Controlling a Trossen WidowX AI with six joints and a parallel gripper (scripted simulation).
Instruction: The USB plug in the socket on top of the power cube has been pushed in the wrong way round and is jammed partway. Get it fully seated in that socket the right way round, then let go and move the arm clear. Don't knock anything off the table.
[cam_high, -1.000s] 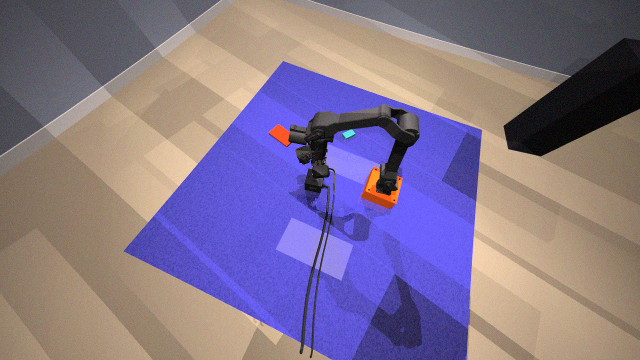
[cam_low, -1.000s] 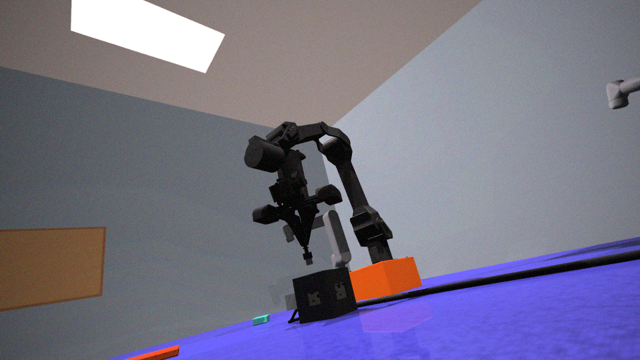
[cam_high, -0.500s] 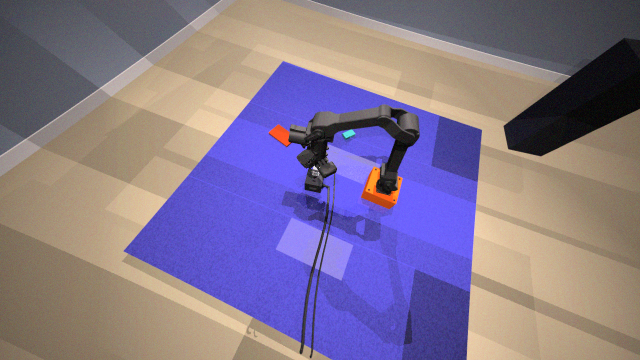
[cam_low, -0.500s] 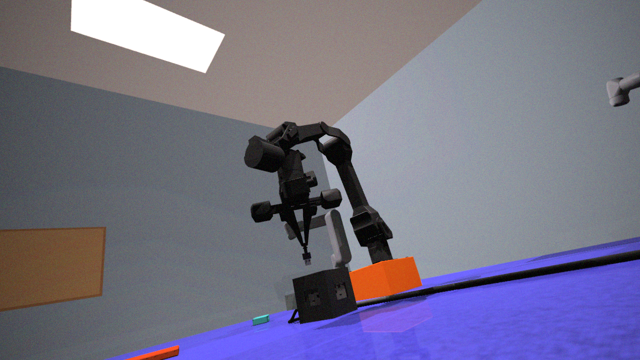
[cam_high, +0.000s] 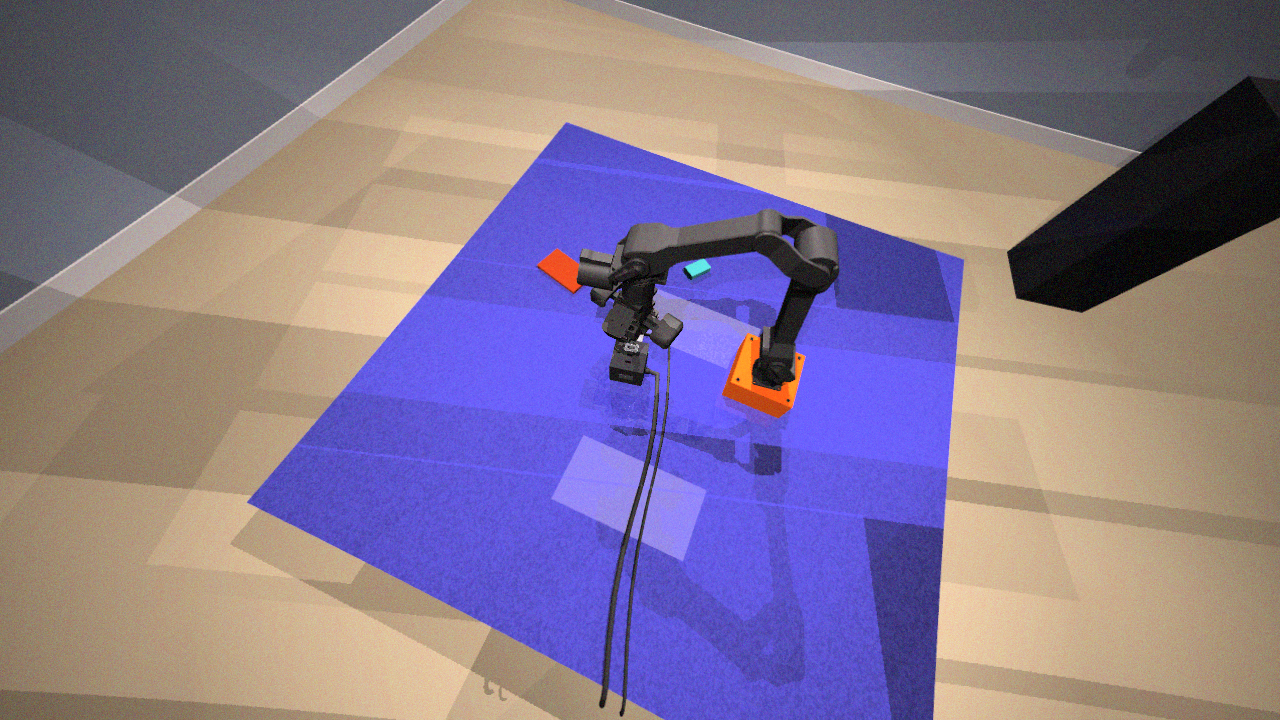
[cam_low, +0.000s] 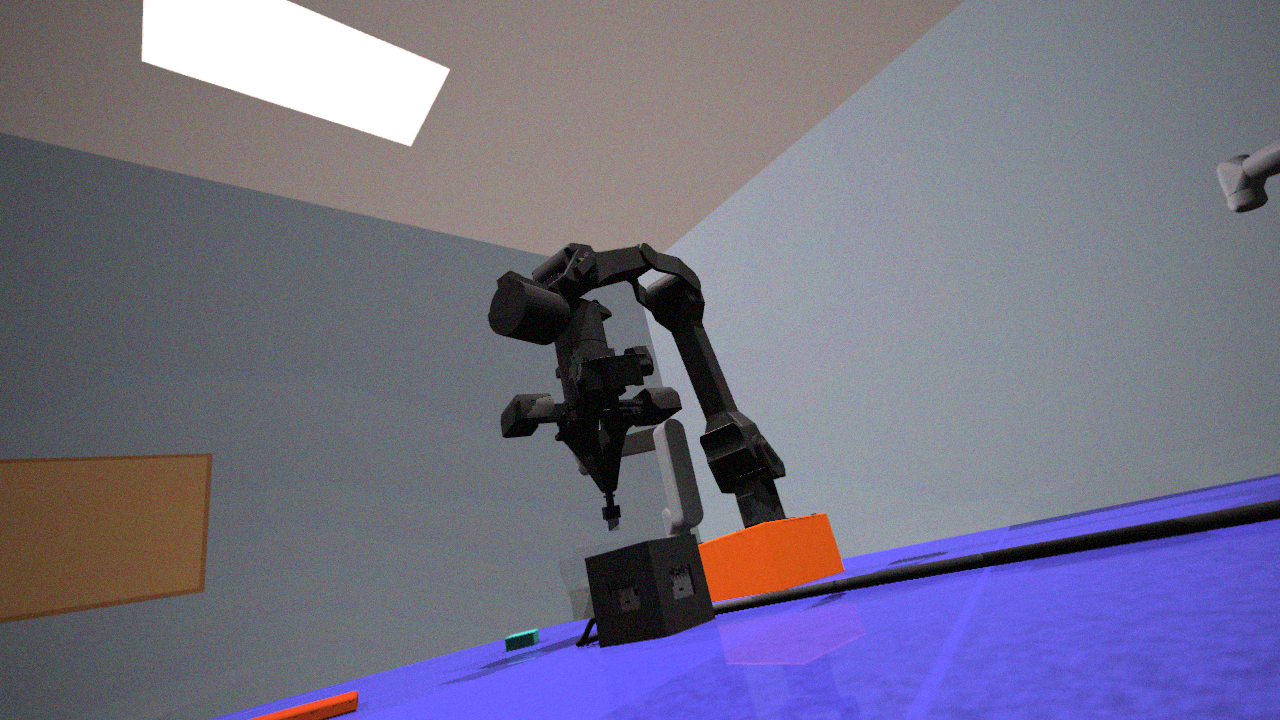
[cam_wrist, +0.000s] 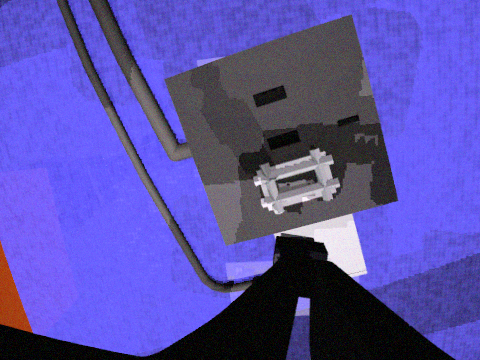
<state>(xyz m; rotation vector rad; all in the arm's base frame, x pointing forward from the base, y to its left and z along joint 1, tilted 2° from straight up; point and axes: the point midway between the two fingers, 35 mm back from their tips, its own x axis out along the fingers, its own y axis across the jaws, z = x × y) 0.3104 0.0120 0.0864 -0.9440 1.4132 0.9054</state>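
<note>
Now: the usb plug 20 mm below my gripper tip. Round my gripper tip: red flat piece 230 mm ahead, 200 mm to the right, 130 mm below; then usb socket 70 mm below, 10 mm to the left; then cyan block 310 mm to the right, 130 mm below, 110 mm behind.
</note>
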